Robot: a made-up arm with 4 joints. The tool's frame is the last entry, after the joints.
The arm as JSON. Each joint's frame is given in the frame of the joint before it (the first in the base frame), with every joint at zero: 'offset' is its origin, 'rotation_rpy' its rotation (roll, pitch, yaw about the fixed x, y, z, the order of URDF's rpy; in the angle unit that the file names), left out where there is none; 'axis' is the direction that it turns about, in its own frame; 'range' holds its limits. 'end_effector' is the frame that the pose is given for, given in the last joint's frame.
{
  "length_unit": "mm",
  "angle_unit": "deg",
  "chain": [
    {
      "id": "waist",
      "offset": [
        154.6,
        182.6,
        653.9
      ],
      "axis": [
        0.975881,
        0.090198,
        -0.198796
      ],
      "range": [
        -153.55,
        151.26
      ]
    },
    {
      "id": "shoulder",
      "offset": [
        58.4,
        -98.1,
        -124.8
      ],
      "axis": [
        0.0,
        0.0,
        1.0
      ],
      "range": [
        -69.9,
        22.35
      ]
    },
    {
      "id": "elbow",
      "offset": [
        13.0,
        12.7,
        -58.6
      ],
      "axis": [
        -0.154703,
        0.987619,
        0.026
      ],
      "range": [
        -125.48,
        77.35
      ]
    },
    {
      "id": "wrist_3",
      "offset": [
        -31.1,
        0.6,
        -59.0
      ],
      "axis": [
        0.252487,
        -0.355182,
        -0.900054
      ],
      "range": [
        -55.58,
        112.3
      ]
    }
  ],
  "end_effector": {
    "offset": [
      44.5,
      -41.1,
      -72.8
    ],
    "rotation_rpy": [
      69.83,
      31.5,
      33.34
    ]
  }
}
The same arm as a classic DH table. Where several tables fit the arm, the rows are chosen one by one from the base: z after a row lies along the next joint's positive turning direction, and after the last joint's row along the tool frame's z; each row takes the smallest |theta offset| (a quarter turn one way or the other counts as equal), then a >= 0, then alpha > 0; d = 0 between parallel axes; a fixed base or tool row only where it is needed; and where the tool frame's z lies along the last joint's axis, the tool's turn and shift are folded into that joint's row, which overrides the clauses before.
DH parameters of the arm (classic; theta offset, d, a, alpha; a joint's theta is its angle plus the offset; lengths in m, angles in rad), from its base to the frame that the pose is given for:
base (fixed): -1.4786 0.6885 -0.1676 -1.7709
waist: 0 0.2244 0.1031 1.7709
shoulder: -1.5076 -0.1737 -0.0148 1.5448
elbow: -0.2152 0.0377 0.0426 1.9968
wrist_3: -0.6603 0.1441 -0.0091 1.4233
tool (fixed): 2.6307 0.0235 0 0
Joint limits (rad, base to tool): -2.68..2.64 -1.22..0.3901 -2.19..1.35 -0.9701..1.96

